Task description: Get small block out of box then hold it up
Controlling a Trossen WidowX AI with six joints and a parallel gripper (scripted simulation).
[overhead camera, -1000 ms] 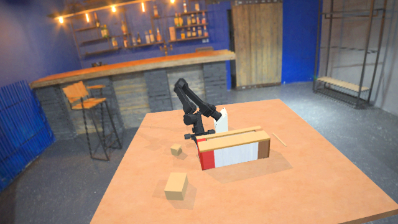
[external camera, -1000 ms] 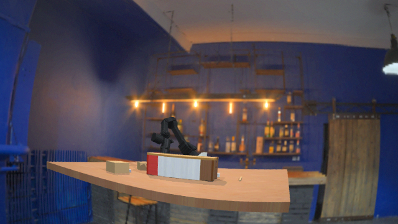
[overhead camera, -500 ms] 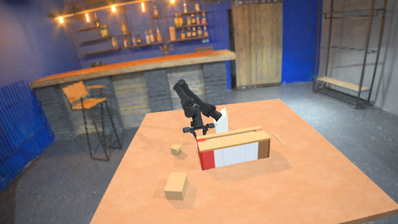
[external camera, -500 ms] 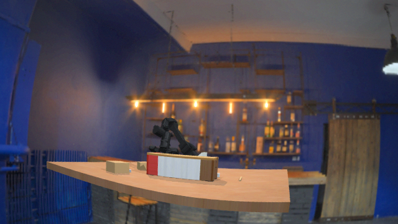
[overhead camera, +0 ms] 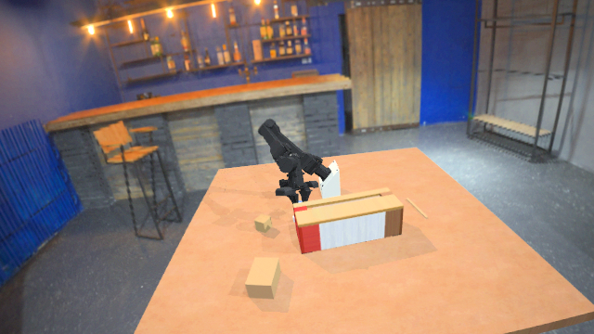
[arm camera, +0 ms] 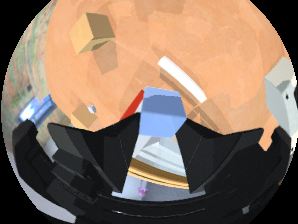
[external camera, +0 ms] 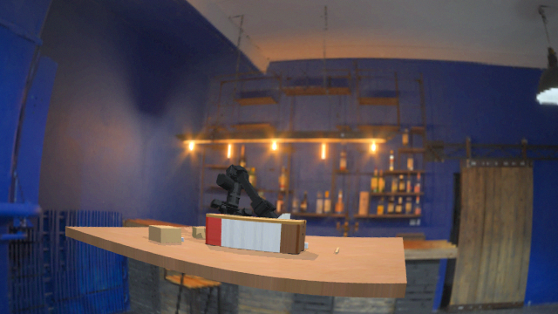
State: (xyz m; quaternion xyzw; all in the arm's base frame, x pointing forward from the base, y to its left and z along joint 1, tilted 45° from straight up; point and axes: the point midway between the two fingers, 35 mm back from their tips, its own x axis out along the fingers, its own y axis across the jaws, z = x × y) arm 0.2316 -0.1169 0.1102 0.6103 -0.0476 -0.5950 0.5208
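Right now the light-blue block is 10 mm behind my gripper tip and 10 mm above it. Round my gripper tip: box: 160 mm to the left, 70 mm ahead, 10 mm below; thin wooden stick: 490 mm to the left, 70 mm below, 30 mm ahead; tan cube: 160 mm to the right, 50 mm below, 20 mm behind.
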